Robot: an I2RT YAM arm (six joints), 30 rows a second.
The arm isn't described. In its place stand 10 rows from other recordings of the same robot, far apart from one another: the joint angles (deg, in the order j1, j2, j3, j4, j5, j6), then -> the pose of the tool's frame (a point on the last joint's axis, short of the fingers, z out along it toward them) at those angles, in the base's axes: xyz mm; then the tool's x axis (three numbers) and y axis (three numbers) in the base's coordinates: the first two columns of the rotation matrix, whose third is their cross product.
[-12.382 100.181 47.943 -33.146 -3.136 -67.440] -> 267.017 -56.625 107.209 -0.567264 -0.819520 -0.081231 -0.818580 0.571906 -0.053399
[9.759 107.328 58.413 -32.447 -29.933 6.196] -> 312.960 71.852 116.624 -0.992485 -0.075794 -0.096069 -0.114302 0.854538 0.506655
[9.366 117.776 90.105 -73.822 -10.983 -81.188] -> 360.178 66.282 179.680 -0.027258 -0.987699 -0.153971 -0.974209 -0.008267 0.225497
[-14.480 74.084 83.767 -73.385 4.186 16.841] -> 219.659 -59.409 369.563 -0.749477 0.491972 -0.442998 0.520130 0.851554 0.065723
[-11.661 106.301 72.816 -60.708 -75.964 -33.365] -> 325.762 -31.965 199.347 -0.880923 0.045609 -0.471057 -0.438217 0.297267 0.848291
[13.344 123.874 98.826 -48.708 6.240 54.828] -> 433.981 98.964 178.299 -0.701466 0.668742 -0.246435 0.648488 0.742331 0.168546
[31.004 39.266 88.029 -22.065 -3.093 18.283] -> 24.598 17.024 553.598 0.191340 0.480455 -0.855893 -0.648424 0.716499 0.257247
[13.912 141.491 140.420 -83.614 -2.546 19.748] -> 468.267 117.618 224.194 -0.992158 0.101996 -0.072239 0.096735 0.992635 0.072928
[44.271 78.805 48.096 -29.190 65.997 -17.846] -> 204.867 154.302 222.400 -0.603191 -0.762133 -0.235190 -0.147865 0.396614 -0.905998
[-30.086 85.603 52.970 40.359 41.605 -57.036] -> 280.738 -189.965 308.662 -0.728870 -0.302773 -0.614067 0.611326 0.116029 -0.782827
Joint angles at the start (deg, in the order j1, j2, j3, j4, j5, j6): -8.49 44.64 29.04 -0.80 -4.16 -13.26
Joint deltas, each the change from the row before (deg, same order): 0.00 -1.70 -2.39 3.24 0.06 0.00; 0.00 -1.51 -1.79 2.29 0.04 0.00; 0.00 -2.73 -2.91 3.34 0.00 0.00; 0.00 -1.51 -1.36 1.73 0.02 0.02; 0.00 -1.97 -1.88 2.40 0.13 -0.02; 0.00 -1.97 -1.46 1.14 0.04 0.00; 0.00 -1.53 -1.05 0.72 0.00 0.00; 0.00 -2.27 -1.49 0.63 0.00 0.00; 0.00 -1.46 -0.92 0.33 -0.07 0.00; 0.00 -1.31 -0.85 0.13 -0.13 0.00; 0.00 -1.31 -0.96 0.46 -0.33 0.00; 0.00 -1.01 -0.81 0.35 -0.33 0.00; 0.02 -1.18 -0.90 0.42 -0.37 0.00; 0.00 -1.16 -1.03 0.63 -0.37 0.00
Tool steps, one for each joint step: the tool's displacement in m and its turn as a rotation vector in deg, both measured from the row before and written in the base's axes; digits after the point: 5 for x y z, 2 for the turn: -0.00422 0.00059 -0.00399 -0.39 -2.52 -0.06; -0.00383 0.00055 -0.00264 -0.31 -1.99 -0.04; -0.00698 0.00104 -0.00447 -0.47 -3.13 0.00; -0.00372 0.00054 -0.00127 -0.26 -1.86 -0.02; -0.00483 0.00064 -0.00219 -0.40 -2.46 -0.13; -0.00477 0.00069 -0.00211 -0.25 -1.63 -0.04; -0.00359 0.00054 -0.00154 -0.18 -1.19 0.00; -0.00515 0.00077 -0.00288 -0.21 -1.39 0.00; -0.00318 0.00052 -0.00186 -0.13 -0.86 0.07; -0.00275 0.00049 -0.00221 -0.09 -0.58 0.13; -0.00266 0.00060 -0.00234 -0.13 -0.80 0.33; -0.00197 0.00050 -0.00229 -0.10 -0.54 0.33; -0.00223 0.00061 -0.00241 -0.12 -0.69 0.39; -0.00212 0.00055 -0.00292 -0.14 -0.75 0.37
